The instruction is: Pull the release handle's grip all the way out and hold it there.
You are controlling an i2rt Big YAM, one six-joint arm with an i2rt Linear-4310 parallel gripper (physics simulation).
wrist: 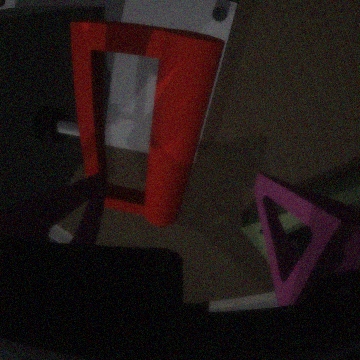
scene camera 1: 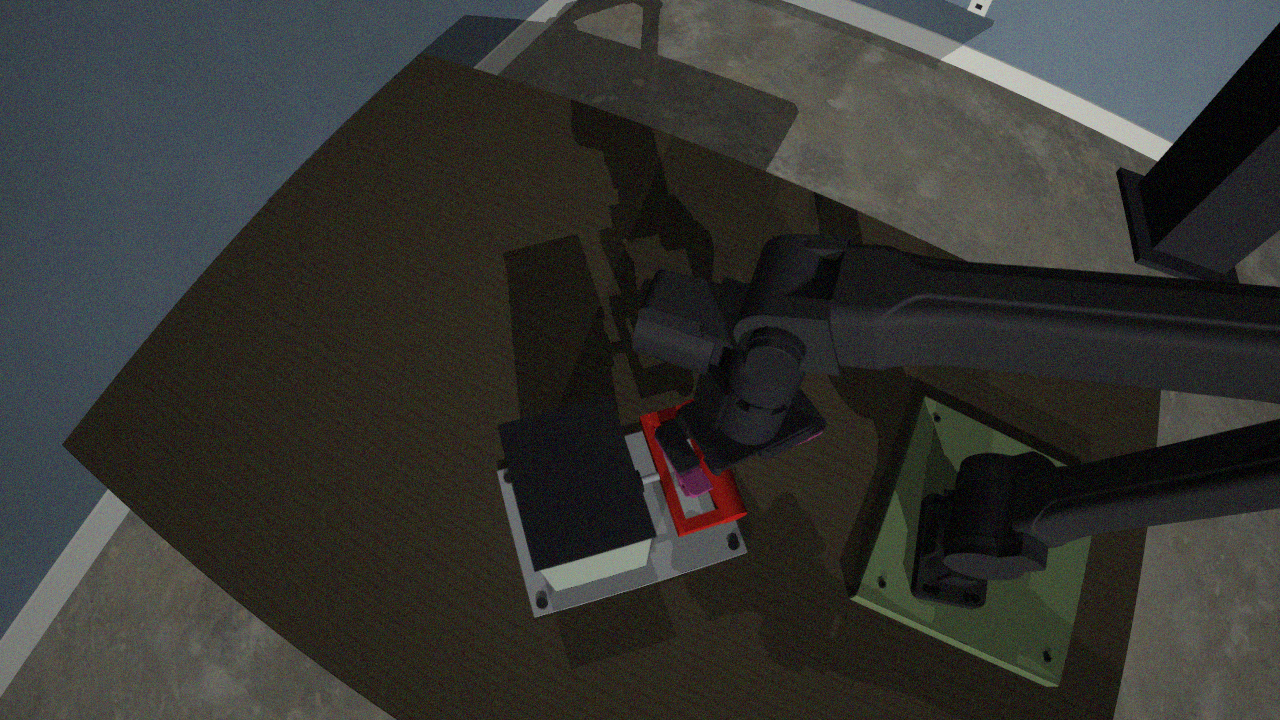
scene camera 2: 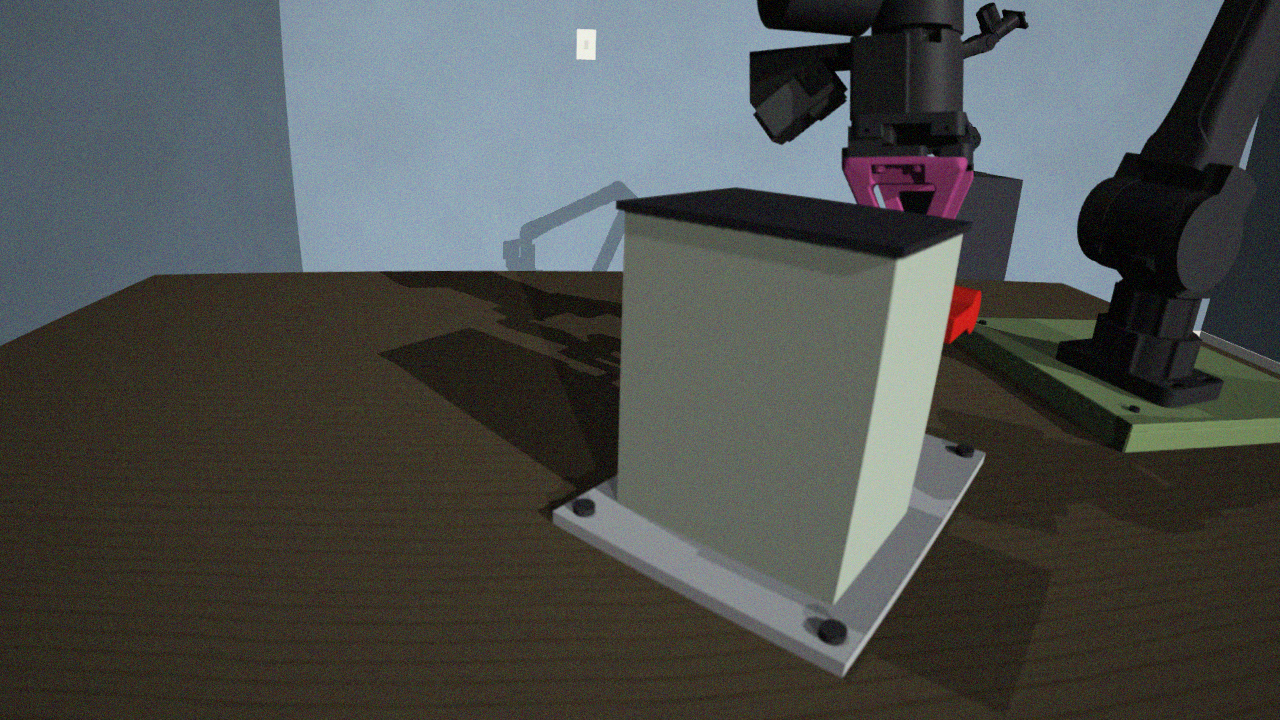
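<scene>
The release handle is a red rectangular frame with a thick outer grip bar. A short metal rod joins it to the pale box with a black top. A narrow gap shows between box and frame. My gripper has magenta fingers and is open, with nothing between them. It hangs over the near end of the handle. In the wrist view, the left fingertip overlaps the frame's inner bar and the right one is out past the grip bar. Scene camera 2 has the fingertips hidden behind the box.
The box stands on a grey bolted plate. The arm's green base plate lies on the handle side of the box. A dark column stands beyond the table.
</scene>
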